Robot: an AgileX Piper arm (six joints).
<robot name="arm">
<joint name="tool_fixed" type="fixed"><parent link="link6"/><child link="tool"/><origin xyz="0 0 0"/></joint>
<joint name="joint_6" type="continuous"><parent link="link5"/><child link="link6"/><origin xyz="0 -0.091 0" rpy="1.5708 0 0"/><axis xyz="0 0 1"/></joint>
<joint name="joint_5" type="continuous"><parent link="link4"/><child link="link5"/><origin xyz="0 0 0" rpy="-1.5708 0 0"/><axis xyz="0 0 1"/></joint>
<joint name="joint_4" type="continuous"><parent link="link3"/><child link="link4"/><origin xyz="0.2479 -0.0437 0" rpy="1.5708 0 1.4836"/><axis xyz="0 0 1"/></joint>
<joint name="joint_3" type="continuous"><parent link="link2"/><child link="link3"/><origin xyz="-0.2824 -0.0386 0"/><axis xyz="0 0 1"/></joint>
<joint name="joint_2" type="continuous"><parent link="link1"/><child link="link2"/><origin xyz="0 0 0" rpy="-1.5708 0 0"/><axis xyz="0 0 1"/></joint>
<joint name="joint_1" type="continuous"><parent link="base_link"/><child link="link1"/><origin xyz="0 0 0.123"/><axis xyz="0 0 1"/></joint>
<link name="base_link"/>
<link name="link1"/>
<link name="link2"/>
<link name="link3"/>
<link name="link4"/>
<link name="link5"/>
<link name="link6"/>
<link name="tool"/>
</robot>
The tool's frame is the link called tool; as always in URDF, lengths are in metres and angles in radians. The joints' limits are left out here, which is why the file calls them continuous.
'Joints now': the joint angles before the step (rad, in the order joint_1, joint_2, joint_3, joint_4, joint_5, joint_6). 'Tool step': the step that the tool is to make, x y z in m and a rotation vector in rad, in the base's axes. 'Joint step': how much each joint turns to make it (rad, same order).
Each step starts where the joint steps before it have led.
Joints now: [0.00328, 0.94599, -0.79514, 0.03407, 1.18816, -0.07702]
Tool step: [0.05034, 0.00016, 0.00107, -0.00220, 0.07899, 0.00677]
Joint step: [-0.00003, 0.21797, -0.13873, 0.00001, -0.00002, -0.00708]
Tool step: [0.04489, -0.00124, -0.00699, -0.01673, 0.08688, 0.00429]
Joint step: [0.00002, 0.19243, -0.13287, -0.01667, 0.02741, -0.00072]
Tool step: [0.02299, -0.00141, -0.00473, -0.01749, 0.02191, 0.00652]
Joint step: [0.00000, 0.09003, -0.06883, -0.01741, 0.00079, -0.00286]
